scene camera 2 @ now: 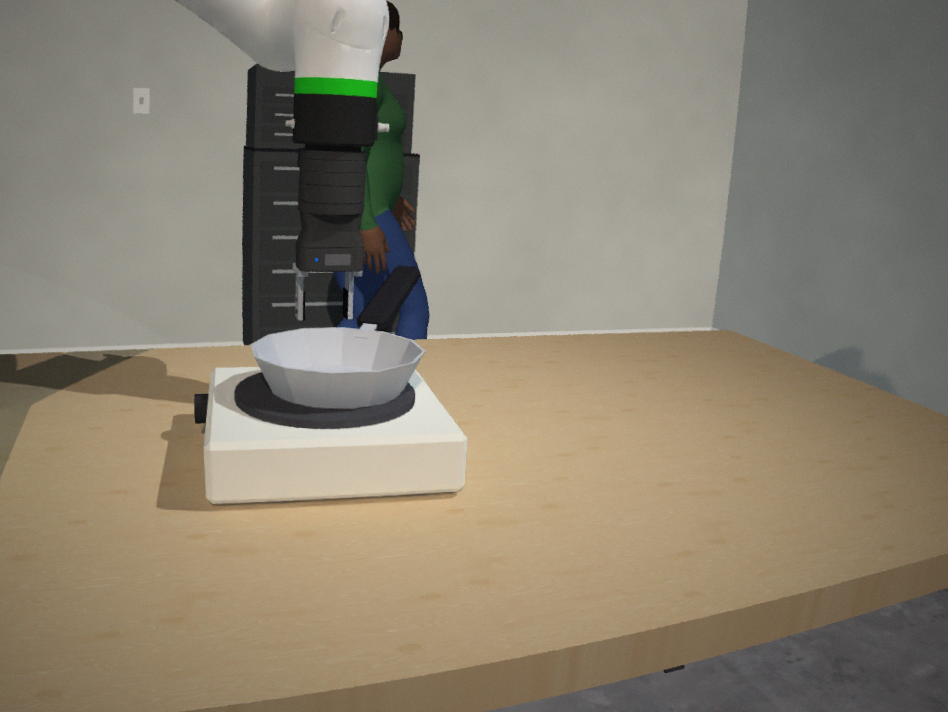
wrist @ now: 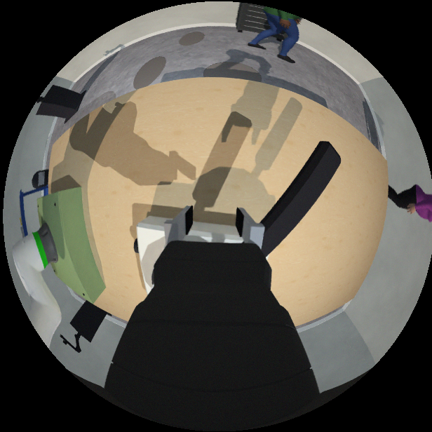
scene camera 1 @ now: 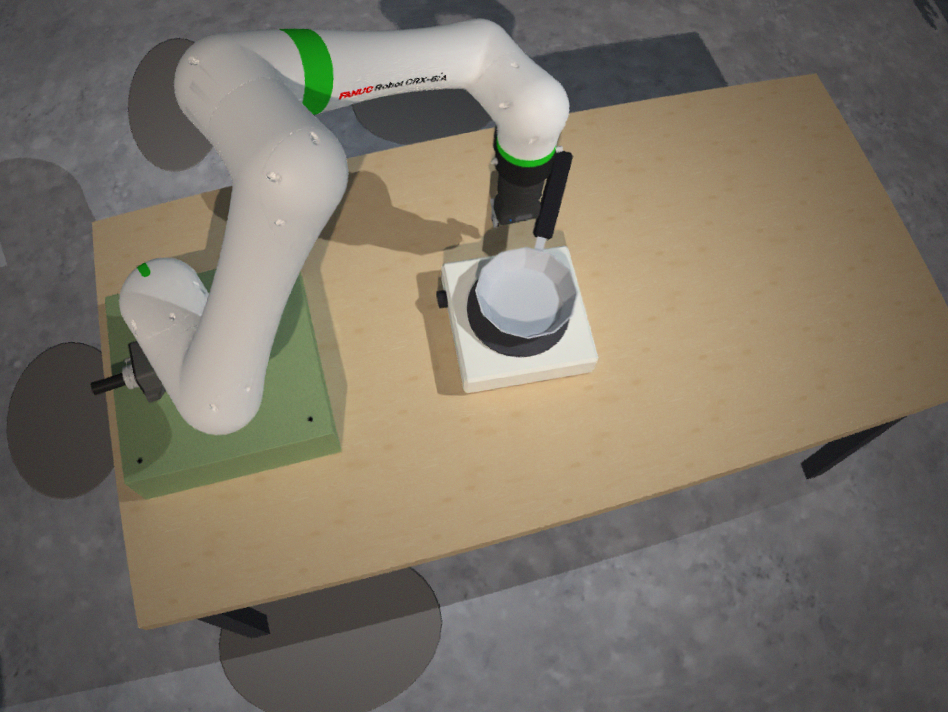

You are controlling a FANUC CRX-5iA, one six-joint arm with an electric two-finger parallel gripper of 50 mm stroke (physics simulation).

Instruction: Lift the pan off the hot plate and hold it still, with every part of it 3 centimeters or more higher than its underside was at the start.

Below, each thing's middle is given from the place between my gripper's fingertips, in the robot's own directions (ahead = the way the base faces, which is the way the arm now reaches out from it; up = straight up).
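Counting from my hand, I find the white hot plate [scene camera 2: 258, 447] 70 mm below it, 160 mm to the right of it and 40 mm behind it. The light grey pan [scene camera 2: 335, 368] is 10 mm higher than my hand, and it sits 20 mm ahead of my hand and 70 mm to the right of it.
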